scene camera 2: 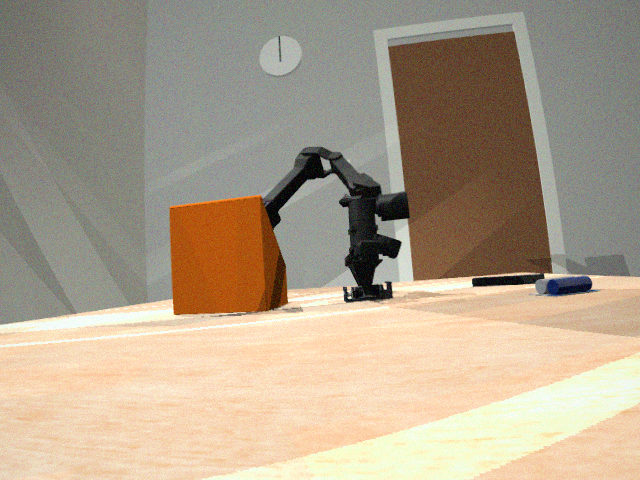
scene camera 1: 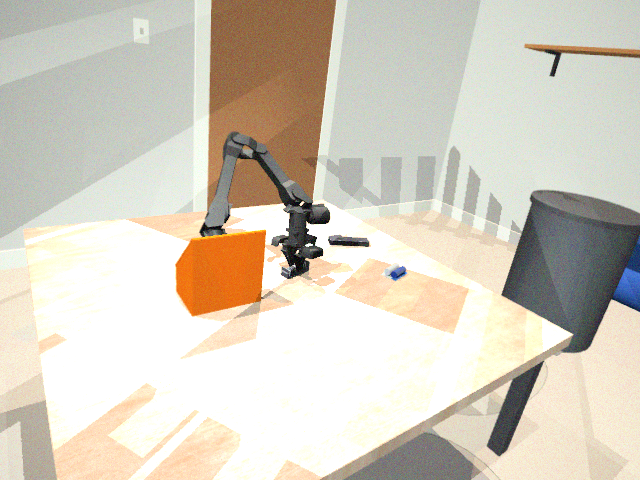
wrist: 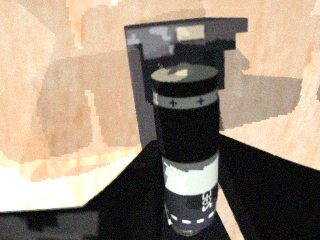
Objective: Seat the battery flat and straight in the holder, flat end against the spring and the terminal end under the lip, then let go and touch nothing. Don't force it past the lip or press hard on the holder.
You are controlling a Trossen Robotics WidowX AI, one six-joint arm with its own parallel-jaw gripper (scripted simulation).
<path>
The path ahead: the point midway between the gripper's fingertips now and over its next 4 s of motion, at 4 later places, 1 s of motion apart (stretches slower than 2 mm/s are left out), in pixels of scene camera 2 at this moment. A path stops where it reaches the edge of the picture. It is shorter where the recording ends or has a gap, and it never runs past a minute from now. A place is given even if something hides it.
My gripper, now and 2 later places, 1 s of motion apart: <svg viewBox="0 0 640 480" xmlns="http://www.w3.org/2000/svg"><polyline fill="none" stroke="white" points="366,295 370,296 368,257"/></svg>
</path>
